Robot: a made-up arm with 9 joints. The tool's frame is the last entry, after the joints. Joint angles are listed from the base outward.
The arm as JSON. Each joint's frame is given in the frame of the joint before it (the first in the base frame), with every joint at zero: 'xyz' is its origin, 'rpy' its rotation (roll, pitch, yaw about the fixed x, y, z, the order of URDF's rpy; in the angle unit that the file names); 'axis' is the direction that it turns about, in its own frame. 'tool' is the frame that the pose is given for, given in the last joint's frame.
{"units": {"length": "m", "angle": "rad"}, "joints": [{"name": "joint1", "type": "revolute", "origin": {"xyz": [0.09, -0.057, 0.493], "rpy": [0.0, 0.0, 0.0]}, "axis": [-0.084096, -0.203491, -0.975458]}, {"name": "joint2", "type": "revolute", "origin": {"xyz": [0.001, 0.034, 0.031], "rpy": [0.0, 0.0, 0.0]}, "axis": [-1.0, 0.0, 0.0]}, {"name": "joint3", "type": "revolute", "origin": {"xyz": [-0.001, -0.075, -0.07], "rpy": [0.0, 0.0, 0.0]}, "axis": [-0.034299, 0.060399, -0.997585]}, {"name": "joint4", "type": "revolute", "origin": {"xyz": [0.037, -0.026, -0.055], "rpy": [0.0, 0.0, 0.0]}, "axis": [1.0, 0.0, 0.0]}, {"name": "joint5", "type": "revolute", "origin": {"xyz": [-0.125, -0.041, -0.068], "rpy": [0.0, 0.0, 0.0]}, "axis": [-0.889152, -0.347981, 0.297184]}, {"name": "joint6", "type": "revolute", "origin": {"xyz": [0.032, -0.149, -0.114], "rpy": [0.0, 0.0, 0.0]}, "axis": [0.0, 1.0, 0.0]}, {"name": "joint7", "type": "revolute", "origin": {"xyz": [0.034, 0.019, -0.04], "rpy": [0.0, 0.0, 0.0]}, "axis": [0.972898, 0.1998, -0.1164]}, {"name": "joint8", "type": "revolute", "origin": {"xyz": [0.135, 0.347, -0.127], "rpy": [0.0, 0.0, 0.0]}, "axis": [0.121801, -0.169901, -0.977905]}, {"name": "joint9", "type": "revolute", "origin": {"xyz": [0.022, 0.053, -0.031], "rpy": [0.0, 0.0, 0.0]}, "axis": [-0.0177, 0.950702, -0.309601]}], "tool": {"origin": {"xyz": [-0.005, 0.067, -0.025], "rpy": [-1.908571, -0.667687, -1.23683]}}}
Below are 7 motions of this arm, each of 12 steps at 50 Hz.
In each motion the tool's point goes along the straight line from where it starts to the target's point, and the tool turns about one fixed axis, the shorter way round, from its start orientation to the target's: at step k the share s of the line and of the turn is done. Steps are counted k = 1, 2, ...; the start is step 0. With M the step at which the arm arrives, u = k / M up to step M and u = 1 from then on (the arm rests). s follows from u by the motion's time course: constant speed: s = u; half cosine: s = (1 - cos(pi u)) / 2; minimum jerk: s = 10 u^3 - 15 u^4 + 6 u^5.
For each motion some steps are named. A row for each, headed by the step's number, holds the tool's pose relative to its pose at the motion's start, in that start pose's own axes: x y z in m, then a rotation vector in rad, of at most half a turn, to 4 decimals.
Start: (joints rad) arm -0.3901 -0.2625 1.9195 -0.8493 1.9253 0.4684 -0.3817 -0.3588 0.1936
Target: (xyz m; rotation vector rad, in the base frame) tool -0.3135 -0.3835 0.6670 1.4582 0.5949 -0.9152
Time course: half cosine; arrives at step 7
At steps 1, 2, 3, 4, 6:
1: -0.0018 0.0002 -0.0022 0.0004 -0.0056 0.0018
2: -0.0068 0.0007 -0.0082 0.0016 -0.0215 0.0067
3: -0.0140 0.0015 -0.0170 0.0034 -0.0443 0.0138
4: -0.0221 0.0023 -0.0268 0.0053 -0.0697 0.0217
6: -0.0344 0.0036 -0.0416 0.0082 -0.1083 0.0338

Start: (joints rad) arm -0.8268 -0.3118 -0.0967 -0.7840 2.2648 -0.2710 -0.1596 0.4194 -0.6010
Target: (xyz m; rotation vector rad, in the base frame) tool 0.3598 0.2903 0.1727 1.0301 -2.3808 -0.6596
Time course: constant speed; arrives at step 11
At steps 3, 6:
3: 0.0050 0.0334 0.0306 0.0506 0.0347 -0.0673
6: 0.0099 0.0668 0.0611 0.1012 0.0694 -0.1346

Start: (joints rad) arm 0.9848 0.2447 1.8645 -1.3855 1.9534 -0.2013 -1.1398 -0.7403 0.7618
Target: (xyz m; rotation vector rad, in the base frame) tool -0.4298 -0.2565 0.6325 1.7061 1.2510 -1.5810
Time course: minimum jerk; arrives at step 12
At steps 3, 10, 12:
3: 0.0126 -0.0003 0.0019 0.0016 0.0208 0.0107
10: 0.1178 -0.0030 0.0176 0.0149 0.1936 0.1001
12: 0.1221 -0.0031 0.0183 0.0154 0.2007 0.1038

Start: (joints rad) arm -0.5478 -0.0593 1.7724 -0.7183 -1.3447 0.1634 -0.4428 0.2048 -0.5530
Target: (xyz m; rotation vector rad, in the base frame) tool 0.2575 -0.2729 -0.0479 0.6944 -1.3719 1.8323
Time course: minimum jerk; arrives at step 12
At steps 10, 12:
10: 0.0892 -0.0516 0.1689 0.2435 0.4080 0.0066
12: 0.0925 -0.0535 0.1752 0.2525 0.4230 0.0068

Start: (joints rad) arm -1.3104 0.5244 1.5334 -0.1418 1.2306 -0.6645 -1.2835 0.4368 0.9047
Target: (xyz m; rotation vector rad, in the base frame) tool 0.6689 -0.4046 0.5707 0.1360 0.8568 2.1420
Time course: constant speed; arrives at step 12
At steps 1, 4, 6, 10, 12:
1: -0.0033 0.0074 -0.0066 0.0115 -0.0120 -0.0245
4: -0.0132 0.0294 -0.0263 0.0459 -0.0480 -0.0982
6: -0.0198 0.0442 -0.0395 0.0688 -0.0720 -0.1473
10: -0.0331 0.0736 -0.0658 0.1147 -0.1200 -0.2455
12: -0.0397 0.0883 -0.0789 0.1376 -0.1440 -0.2946

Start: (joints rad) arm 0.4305 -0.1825 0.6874 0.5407 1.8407 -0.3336 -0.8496 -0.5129 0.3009
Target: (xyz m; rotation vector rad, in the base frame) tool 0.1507 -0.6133 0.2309 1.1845 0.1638 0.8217
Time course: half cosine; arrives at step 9
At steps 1, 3, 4, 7, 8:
1: -0.0004 0.0015 0.0001 -0.0044 -0.0026 -0.0023
3: -0.0035 0.0128 0.0009 -0.0369 -0.0216 -0.0191
4: -0.0057 0.0212 0.0015 -0.0610 -0.0356 -0.0316
7: -0.0122 0.0453 0.0032 -0.1303 -0.0762 -0.0676
8: -0.0134 0.0497 0.0035 -0.1431 -0.0837 -0.0743

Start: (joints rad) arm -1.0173 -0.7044 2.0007 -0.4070 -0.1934 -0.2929 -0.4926 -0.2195 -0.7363
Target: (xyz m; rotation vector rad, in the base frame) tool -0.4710 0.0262 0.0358 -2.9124 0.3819 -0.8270
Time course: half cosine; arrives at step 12
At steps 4, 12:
4: -0.0047 -0.0129 -0.0326 0.0241 -0.0581 0.0186
12: -0.0188 -0.0518 -0.1304 0.0962 -0.2323 0.0745

